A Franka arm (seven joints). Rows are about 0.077 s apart.
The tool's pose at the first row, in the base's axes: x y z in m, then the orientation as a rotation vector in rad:
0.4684 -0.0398 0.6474 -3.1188 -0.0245 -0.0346
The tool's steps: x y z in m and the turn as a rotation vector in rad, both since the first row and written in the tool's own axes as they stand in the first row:
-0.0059 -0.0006 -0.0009 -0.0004 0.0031 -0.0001
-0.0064 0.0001 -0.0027 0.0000 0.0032 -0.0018
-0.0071 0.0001 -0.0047 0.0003 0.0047 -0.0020
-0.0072 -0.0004 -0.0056 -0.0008 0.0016 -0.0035
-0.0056 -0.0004 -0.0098 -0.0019 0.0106 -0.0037
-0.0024 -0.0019 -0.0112 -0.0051 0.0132 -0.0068
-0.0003 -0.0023 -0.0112 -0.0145 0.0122 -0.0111
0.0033 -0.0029 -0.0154 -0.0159 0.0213 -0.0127
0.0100 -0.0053 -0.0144 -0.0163 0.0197 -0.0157
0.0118 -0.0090 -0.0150 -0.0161 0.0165 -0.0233
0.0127 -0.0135 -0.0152 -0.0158 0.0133 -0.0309
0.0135 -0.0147 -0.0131 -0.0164 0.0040 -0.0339
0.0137 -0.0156 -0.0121 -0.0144 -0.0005 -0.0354
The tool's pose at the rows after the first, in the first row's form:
0.4625 -0.0393 0.6482 -3.1191 -0.0246 -0.0394
0.4619 -0.0401 0.6500 -3.1187 -0.0273 -0.0396
0.4612 -0.0401 0.6519 -3.1184 -0.0275 -0.0420
0.4611 -0.0396 0.6528 -3.1195 -0.0299 -0.0372
0.4626 -0.0397 0.6571 -3.1204 -0.0301 -0.0512
0.4657 -0.0382 0.6586 -3.1235 -0.0348 -0.0555
0.4678 -0.0378 0.6586 -3.1329 -0.0415 -0.0542
0.4713 -0.0372 0.6629 -3.1339 -0.0439 -0.0686
0.4780 -0.0347 0.6621 -3.1343 -0.0486 -0.0661
0.4797 -0.0310 0.6629 -3.1341 -0.0606 -0.0612
0.4805 -0.0265 0.6632 -3.1338 -0.0725 -0.0564
0.4814 -0.0252 0.6611 -3.1346 -0.0774 -0.0418
0.4816 -0.0243 0.6601 -3.1327 -0.0798 -0.0348

